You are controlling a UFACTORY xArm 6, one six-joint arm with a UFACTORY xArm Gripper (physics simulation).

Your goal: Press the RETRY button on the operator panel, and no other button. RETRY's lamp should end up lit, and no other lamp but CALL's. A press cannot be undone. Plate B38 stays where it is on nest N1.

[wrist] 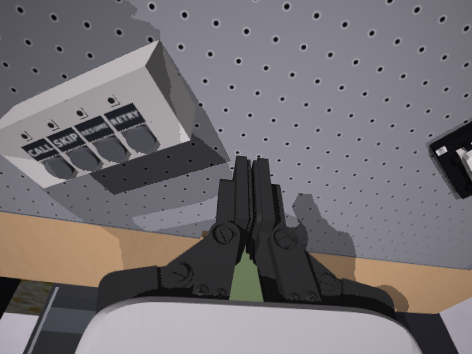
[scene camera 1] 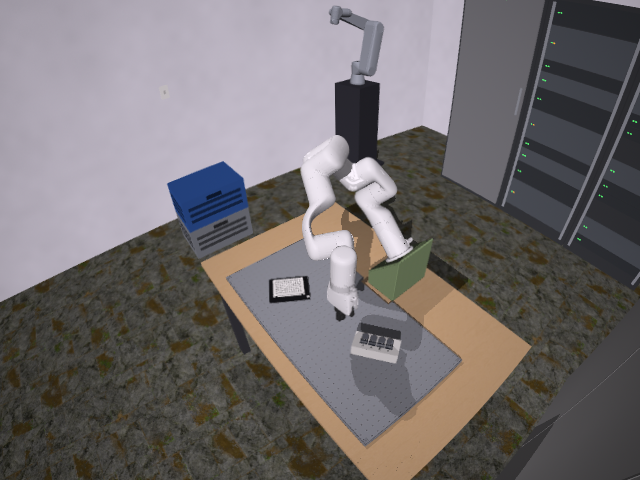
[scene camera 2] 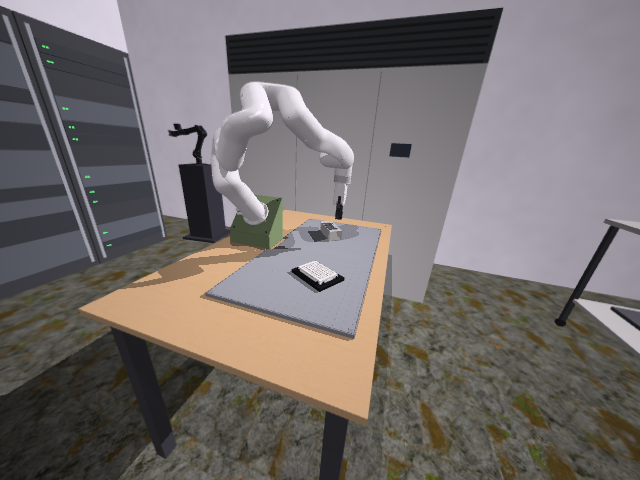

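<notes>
The light grey operator panel stands on the perforated board. Its round grey buttons read CALL, SKIP, RESUME and RETRY; the RETRY button is at the end nearest my fingers in the wrist view. The small lamps look dark, including RETRY's lamp and CALL's lamp. My gripper is shut and empty, pointing down above the board, beside the panel and not touching it. A white plate lies on the black nest.
The grey perforated board lies on the wooden table. The green arm mount stands beside the board, on the table. My arm's shadow falls around the panel.
</notes>
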